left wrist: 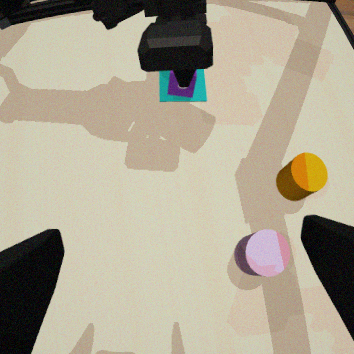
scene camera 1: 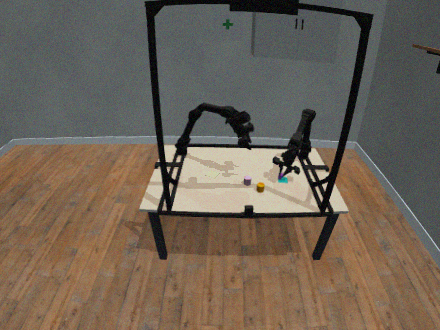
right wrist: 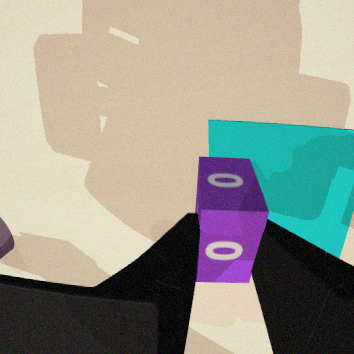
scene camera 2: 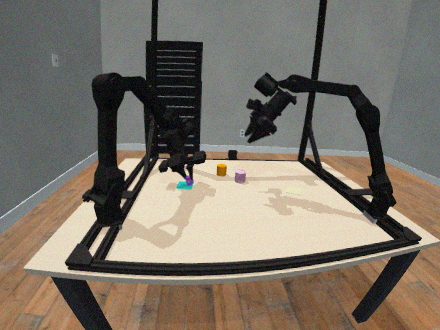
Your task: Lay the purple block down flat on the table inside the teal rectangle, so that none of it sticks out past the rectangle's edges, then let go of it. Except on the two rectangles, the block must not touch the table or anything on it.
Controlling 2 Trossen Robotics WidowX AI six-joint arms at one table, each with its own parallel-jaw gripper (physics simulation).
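Pixels of known places: left gripper, fingertip midpoint: point(left wrist: 183, 235) point(scene camera 1: 250, 146) point(scene camera 2: 246, 138); right gripper, fingertip midpoint: point(left wrist: 184, 80) point(scene camera 1: 280, 176) point(right wrist: 222, 225) point(scene camera 2: 189, 179); left arm's base, origin of the base link: point(scene camera 1: 181, 153) point(scene camera 2: 376, 214); right arm's base, origin of the base link: point(left wrist: 10, 3) point(scene camera 1: 303, 157) point(scene camera 2: 109, 219).
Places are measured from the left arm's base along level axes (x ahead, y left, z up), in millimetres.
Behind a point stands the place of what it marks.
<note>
The purple block point(scene camera 1: 281, 176) {z 16, x 699, y -227 mm} point(scene camera 2: 189, 181) {z 10, x 693, y -194 mm} point(left wrist: 175, 89) {z 4, x 685, y -202 mm} point(right wrist: 230, 230) {z 23, x 701, y -203 mm} is held between the fingers of my right gripper point(scene camera 1: 283, 173) {z 8, x 695, y -213 mm} point(scene camera 2: 188, 178) {z 8, x 695, y -213 mm} point(right wrist: 222, 225) {z 8, x 695, y -213 mm}, low at the teal rectangle point(scene camera 1: 283, 180) {z -18, x 718, y -221 mm} point(scene camera 2: 183, 186) {z -18, x 719, y -201 mm} point(left wrist: 201, 93) {z -18, x 693, y -238 mm} point(right wrist: 295, 142) {z -18, x 718, y -189 mm}. In the left wrist view the block's visible part lies within the teal outline; its far part is hidden by the gripper. In the right wrist view it overlaps the teal's left part. I cannot tell whether it touches the rectangle. My left gripper point(scene camera 1: 245, 146) {z 194, x 488, y -185 mm} point(scene camera 2: 253, 139) {z 194, x 488, y -185 mm} point(left wrist: 183, 235) {z 194, x 488, y -185 mm} is open and empty, high above the table.
A pink cylinder point(scene camera 1: 247, 181) {z 13, x 483, y -301 mm} point(scene camera 2: 240, 176) {z 14, x 485, y -256 mm} point(left wrist: 267, 253) {z 27, x 481, y -279 mm} and an orange cylinder point(scene camera 1: 260, 187) {z 20, x 561, y -362 mm} point(scene camera 2: 221, 170) {z 11, x 565, y -318 mm} point(left wrist: 308, 173) {z 26, x 561, y -339 mm} stand near each other, beside the teal rectangle. A pale yellow rectangle point(scene camera 1: 214, 176) {z -18, x 271, y -232 mm} point(scene camera 2: 293, 190) {z -18, x 258, y -205 mm} lies on the table at the left in scene camera 1.
</note>
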